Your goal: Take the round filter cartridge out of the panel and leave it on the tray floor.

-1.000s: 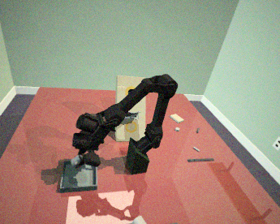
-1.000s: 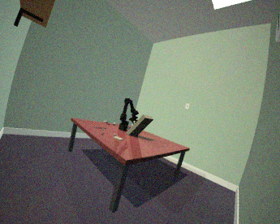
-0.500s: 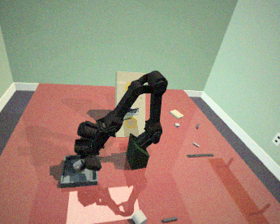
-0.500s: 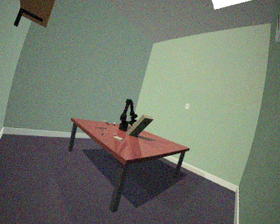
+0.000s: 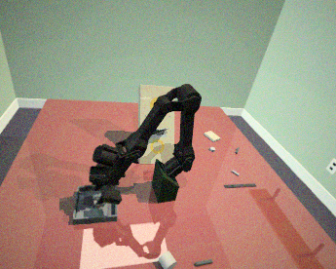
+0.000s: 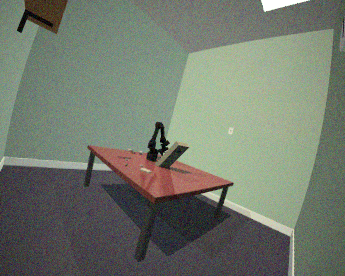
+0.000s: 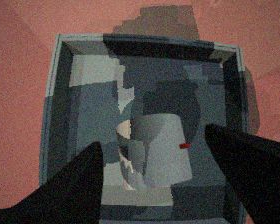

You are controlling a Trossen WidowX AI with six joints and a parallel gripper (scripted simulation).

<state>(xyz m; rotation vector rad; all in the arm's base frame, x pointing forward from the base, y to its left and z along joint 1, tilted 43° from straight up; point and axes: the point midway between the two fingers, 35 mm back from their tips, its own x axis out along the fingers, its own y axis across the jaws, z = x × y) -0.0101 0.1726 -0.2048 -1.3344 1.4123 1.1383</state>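
Right now my gripper tip is 1 cm to the left of the round grey filter cartridge and 1 cm above it. Also, from my gripper tip: tan service panel 33 cm to the right, 32 cm ahead, 11 cm above; then grey tray 4 cm below.
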